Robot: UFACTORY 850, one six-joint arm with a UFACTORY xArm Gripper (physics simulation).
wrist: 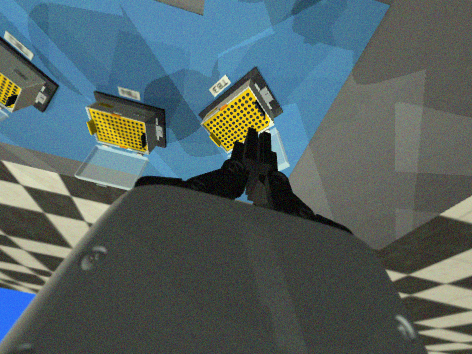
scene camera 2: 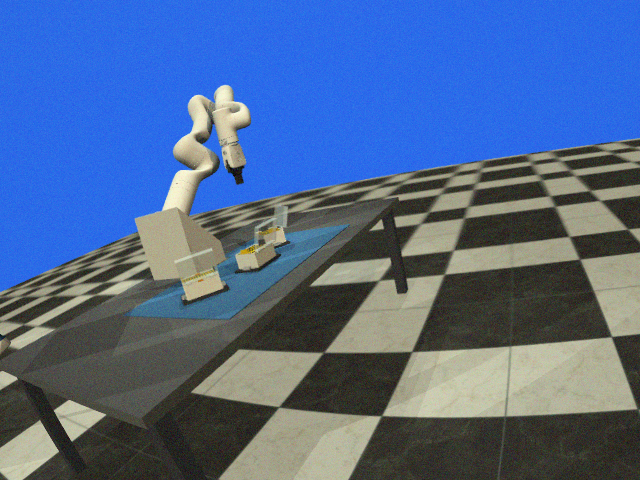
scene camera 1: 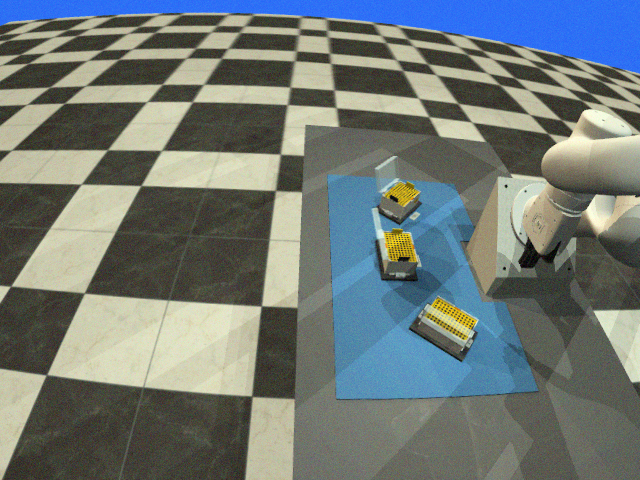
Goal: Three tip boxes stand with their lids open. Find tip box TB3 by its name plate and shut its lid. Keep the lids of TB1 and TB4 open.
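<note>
Tip box TB3 (scene camera 1: 454,317) (scene camera 2: 272,235) (wrist: 237,120) has a readable plate (wrist: 219,86) in the wrist view. Its clear lid (scene camera 1: 443,327) (scene camera 2: 281,215) (wrist: 281,146) stands open, partly behind the fingers in the wrist view. The middle box (scene camera 1: 399,246) (scene camera 2: 257,257) (wrist: 117,129) has its lid (scene camera 1: 377,228) (wrist: 112,165) open. The third box (scene camera 1: 400,206) (scene camera 2: 201,285) (wrist: 9,91) has its lid (scene camera 1: 387,173) (scene camera 2: 192,264) open. Their plates are too blurred to read. My gripper (scene camera 1: 528,258) (scene camera 2: 239,179) (wrist: 253,146) is shut, empty, high above the table.
The boxes stand on a blue mat (scene camera 1: 377,361) (scene camera 2: 222,311) (wrist: 320,75) on the grey table (scene camera 1: 320,439) (scene camera 2: 103,382) (wrist: 370,115). The robot's block-shaped base (scene camera 1: 485,258) (scene camera 2: 160,245) stands beside the mat, opposite the side where the middle box's lid hangs open.
</note>
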